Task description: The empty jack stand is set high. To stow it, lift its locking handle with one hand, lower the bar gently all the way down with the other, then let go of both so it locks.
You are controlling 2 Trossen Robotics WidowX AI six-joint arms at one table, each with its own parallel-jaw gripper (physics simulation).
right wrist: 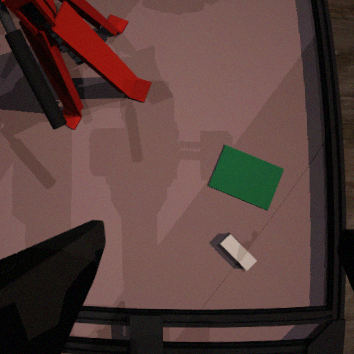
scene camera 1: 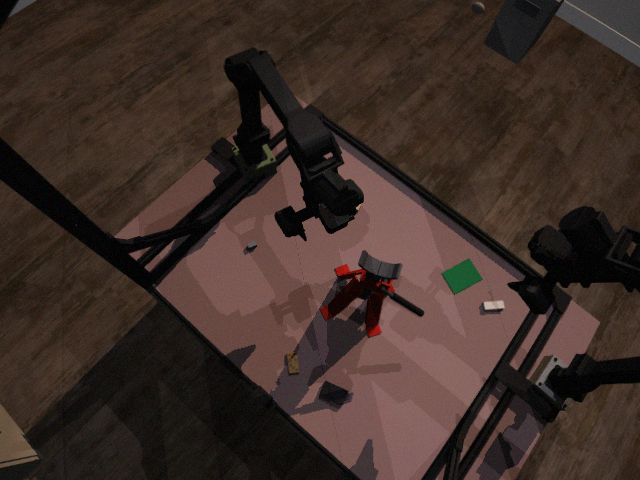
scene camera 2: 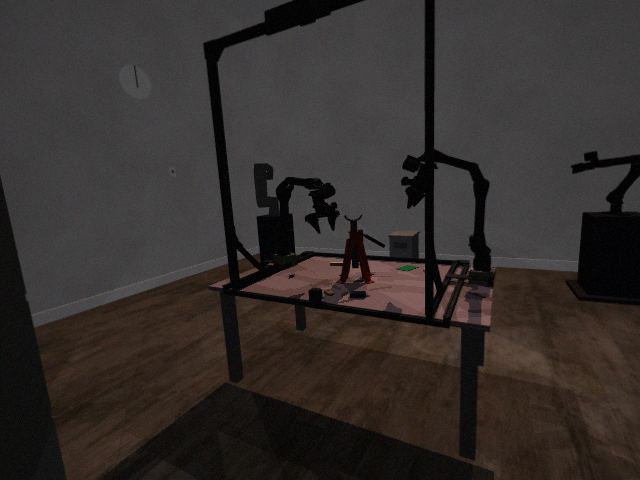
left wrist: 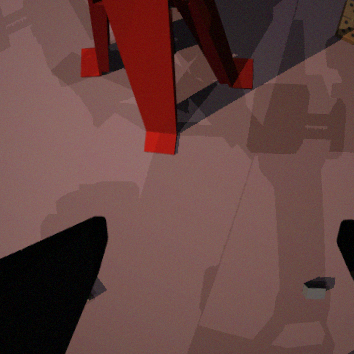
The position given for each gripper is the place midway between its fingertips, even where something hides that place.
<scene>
The right gripper (scene camera 1: 520, 269) is open, holding nothing. The table carries a green card (scene camera 1: 463, 275). Further things: the left gripper (scene camera 1: 323, 231) and a red jack stand (left wrist: 145, 42).
The green card shows as well in the right wrist view (right wrist: 237, 173). The left gripper is seen too in the left wrist view (left wrist: 223, 230). The right gripper also shows in the right wrist view (right wrist: 222, 237). The left wrist view misses the green card: it is out of frame.
</scene>
